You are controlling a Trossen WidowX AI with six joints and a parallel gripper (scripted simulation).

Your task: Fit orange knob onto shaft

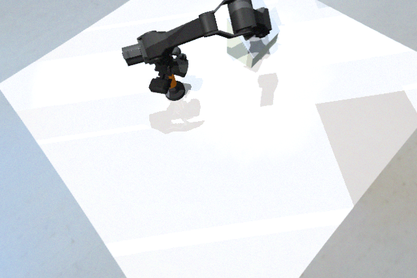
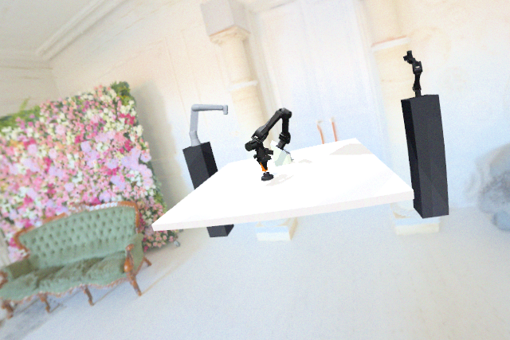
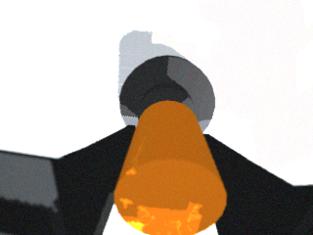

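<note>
Now: gripper tip 3 cm below the orange knob. The rest, counted from my gripper tip: dark round pedestal (4 cm below).
</note>
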